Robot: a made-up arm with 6 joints.
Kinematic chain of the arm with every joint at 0, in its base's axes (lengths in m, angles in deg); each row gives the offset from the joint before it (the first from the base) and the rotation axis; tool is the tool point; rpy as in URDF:
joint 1: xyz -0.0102 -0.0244 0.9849 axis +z
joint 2: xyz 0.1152 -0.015 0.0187 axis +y
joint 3: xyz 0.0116 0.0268 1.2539 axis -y
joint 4: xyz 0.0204 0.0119 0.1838 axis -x
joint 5: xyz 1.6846 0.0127 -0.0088 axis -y
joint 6: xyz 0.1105 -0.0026 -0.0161 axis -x
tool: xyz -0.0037 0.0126 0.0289 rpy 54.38 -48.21 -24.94
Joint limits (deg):
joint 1: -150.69..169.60
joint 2: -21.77..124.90
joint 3: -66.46..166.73
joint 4: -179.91..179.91
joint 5: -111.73..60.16
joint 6: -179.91..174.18
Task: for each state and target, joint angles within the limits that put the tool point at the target. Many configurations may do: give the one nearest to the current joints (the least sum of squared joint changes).
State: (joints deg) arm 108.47 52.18 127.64 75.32 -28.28 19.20
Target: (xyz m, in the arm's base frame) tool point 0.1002 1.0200 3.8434
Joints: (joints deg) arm 84.95 32.82 110.54 76.18 -26.86 18.72
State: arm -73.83 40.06 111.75 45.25 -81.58 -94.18
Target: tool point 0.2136 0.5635 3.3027
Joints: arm -117.14 23.97 157.65 42.49 -85.17 -94.71
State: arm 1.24 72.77 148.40 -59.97 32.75 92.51
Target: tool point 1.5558 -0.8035 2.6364
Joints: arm -26.99 96.29 166.67 -60.72 35.88 91.57
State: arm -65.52 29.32 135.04 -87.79 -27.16 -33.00
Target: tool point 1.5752 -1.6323 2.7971
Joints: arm -47.25 79.27 133.36 -87.48 -29.90 -33.34
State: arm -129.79 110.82 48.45 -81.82 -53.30 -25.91
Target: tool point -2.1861 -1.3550 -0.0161
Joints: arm -150.69 75.24 22.08 -79.50 -43.46 -27.34
